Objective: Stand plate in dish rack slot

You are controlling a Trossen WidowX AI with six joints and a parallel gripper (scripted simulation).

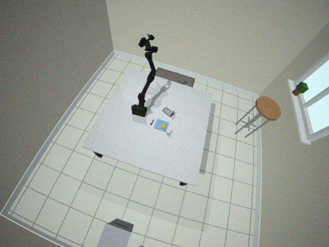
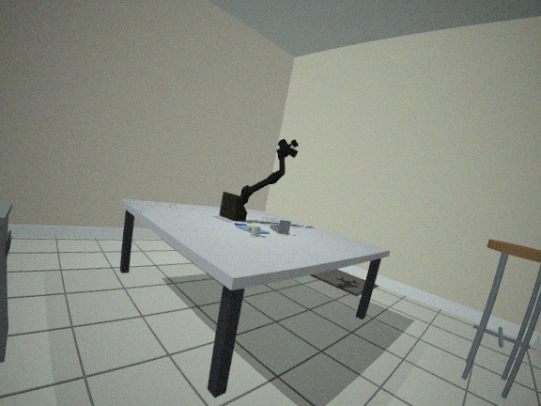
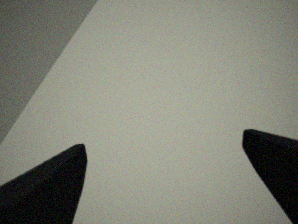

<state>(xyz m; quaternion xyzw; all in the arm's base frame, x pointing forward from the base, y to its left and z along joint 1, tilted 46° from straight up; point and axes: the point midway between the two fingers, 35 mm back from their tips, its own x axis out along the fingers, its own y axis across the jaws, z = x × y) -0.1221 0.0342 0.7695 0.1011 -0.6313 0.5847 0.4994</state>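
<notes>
Now: the yellow plate 750 mm to the right of my gripper tip, 600 mm below it and 430 mm ahead of it. Round my gripper tip: blue spoon 730 mm to the right, 620 mm below, 290 mm ahead; white cup 820 mm to the right, 590 mm below, 510 mm ahead; grey dish rack 600 mm below, 530 mm to the right, 450 mm ahead.
</notes>
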